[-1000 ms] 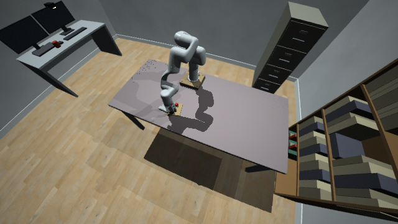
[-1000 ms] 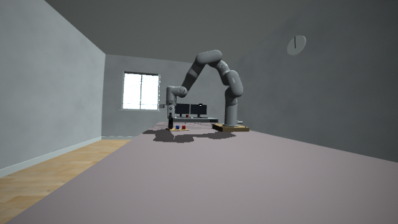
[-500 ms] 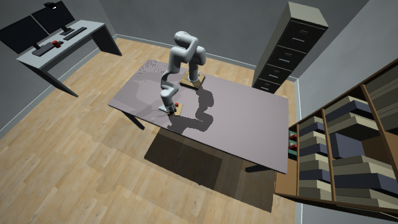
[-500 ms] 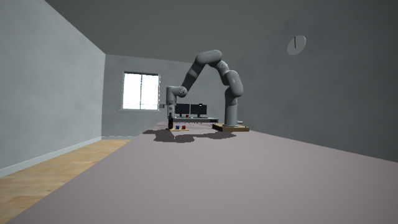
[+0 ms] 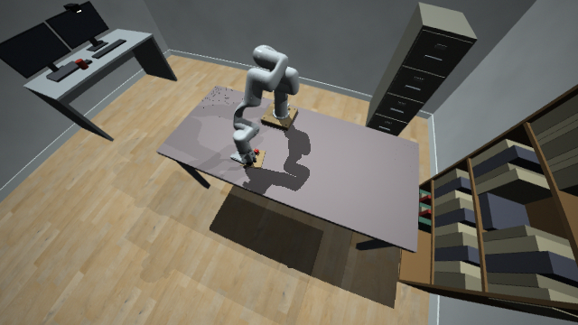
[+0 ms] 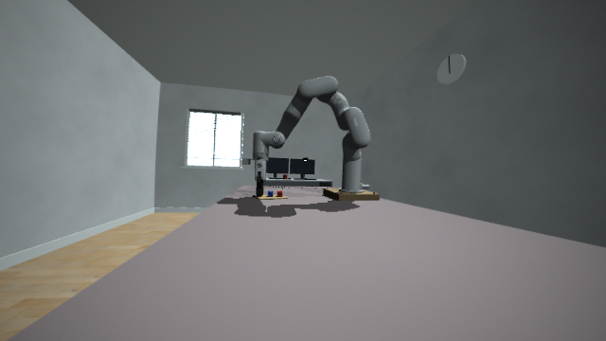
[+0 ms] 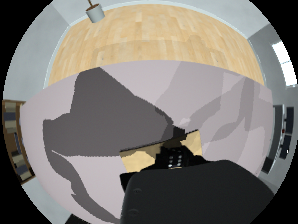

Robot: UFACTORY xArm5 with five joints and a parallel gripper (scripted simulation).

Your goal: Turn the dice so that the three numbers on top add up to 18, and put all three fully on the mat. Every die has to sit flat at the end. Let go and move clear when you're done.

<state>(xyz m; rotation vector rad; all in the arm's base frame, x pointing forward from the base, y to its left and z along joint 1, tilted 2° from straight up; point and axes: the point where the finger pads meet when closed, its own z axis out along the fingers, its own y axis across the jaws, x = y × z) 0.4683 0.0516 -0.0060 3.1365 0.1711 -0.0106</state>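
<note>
The black die is 10 mm below my hand. Also, from my hand: tan mat: 50 mm behind, 30 mm below, 10 mm to the right; blue die: 50 mm behind, 10 mm to the right, 10 mm below; red die: 100 mm behind, 10 mm to the right, 10 mm below.
</note>
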